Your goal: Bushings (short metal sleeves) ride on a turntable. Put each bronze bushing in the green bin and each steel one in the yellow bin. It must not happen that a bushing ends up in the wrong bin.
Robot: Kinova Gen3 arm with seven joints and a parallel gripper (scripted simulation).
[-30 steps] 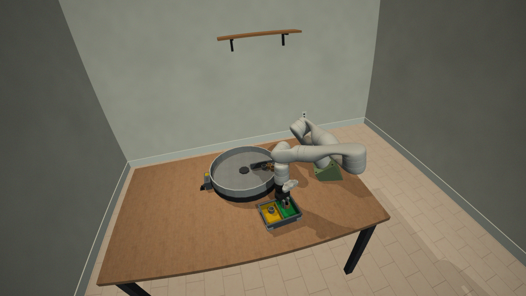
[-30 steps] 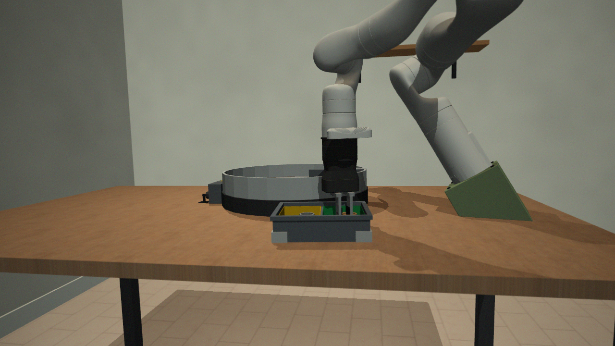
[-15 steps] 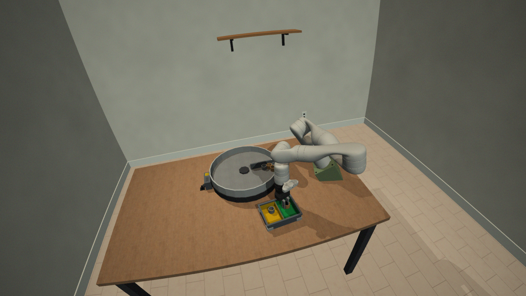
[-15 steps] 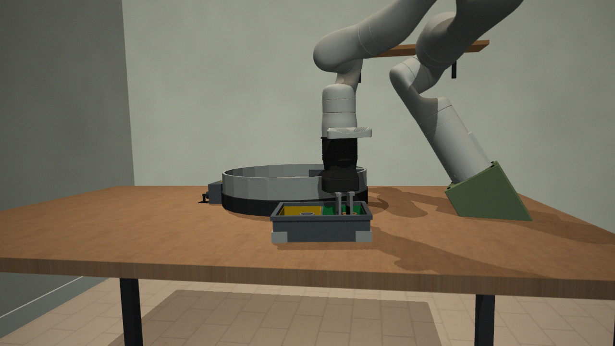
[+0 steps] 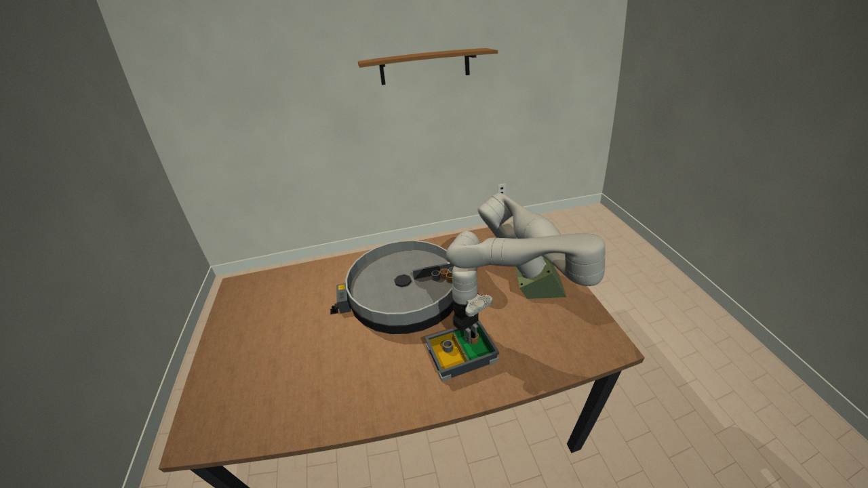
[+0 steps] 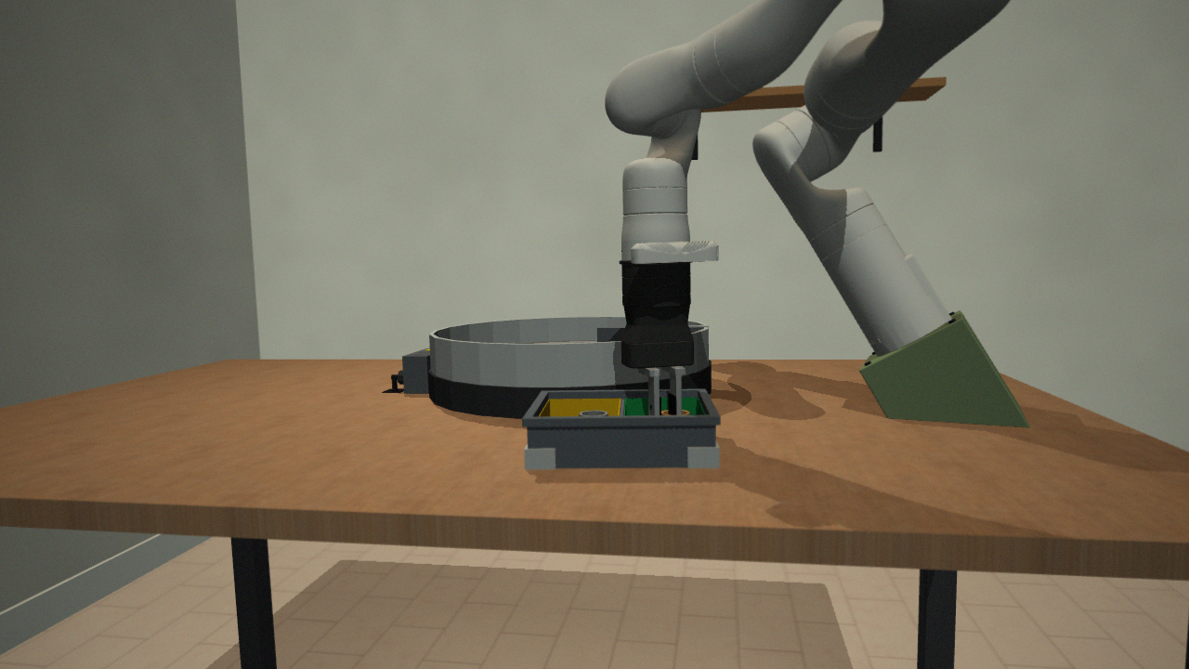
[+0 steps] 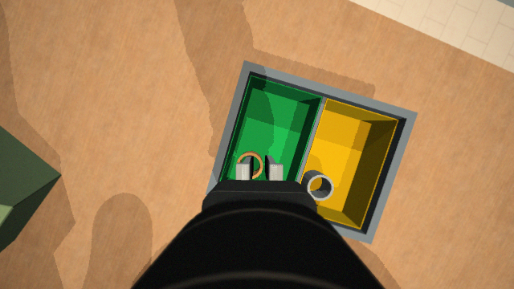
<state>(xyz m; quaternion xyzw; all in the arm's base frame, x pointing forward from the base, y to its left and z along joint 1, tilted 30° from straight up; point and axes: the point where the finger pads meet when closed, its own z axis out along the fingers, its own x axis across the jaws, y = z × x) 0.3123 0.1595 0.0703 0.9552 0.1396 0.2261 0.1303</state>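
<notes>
Now: hand 5 cm short of the bin, 3 cm to the right of it and 1 cm above it. Round my hand: grey turntable 12 cm ahead, 34 cm to the right, 2 cm above.
</notes>
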